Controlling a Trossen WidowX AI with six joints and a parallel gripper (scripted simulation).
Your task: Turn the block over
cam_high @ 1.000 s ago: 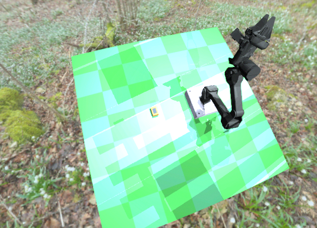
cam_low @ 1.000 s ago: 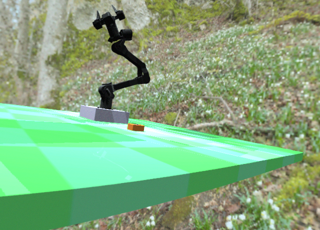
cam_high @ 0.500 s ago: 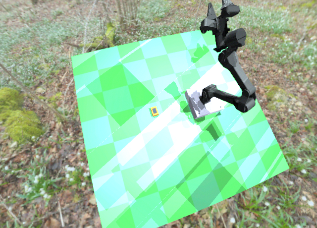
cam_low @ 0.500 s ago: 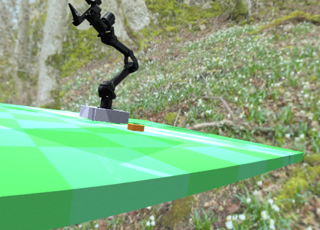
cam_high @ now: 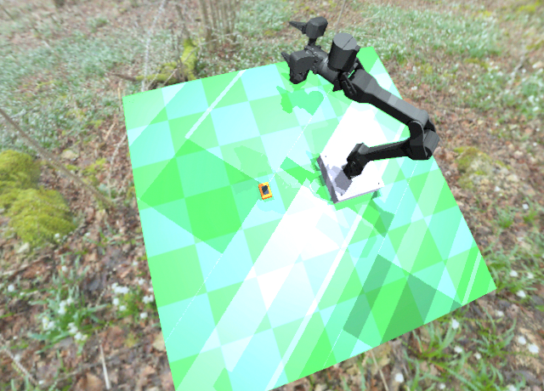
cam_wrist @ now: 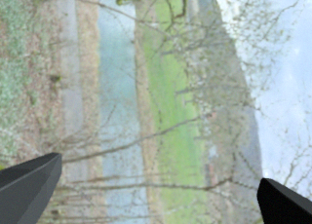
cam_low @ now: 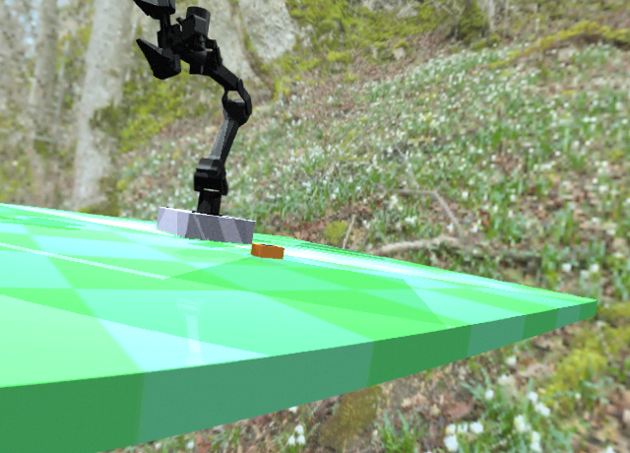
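Now: the orange block 190 mm ahead of my gripper tip, 280 mm to the left of it and 420 mm below it.
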